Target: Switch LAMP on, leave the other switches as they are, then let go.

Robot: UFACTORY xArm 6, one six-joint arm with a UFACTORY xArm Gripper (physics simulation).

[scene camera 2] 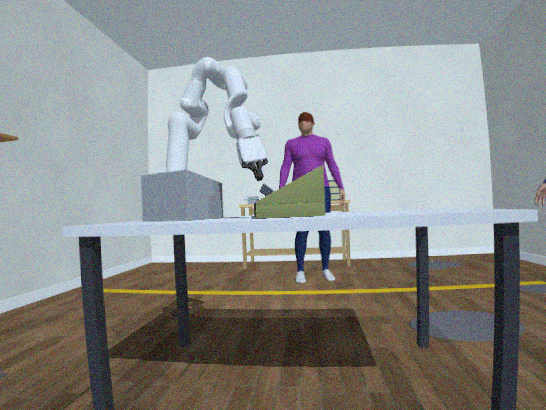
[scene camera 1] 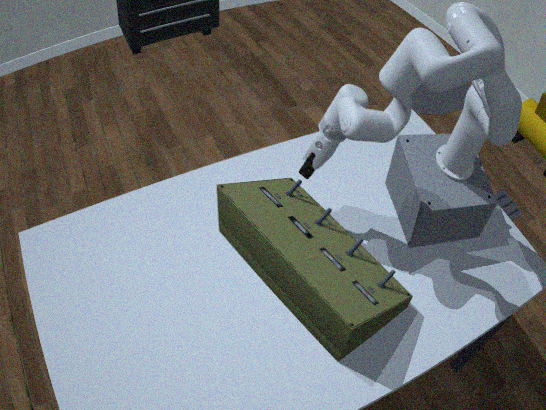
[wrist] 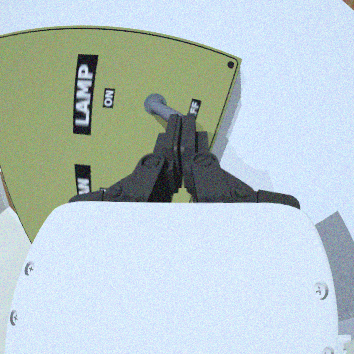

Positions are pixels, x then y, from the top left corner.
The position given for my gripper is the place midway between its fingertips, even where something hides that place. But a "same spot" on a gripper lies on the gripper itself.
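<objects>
Sloped switch box: (wrist: 82, 92) and (scene camera 1: 270, 196) are the same spot on it. My gripper is visible in the wrist view, in scene camera 2 and in scene camera 1 (304, 174). On the gripper, (scene camera 2: 258, 173) and (wrist: 191, 125) are the same spot.
</objects>
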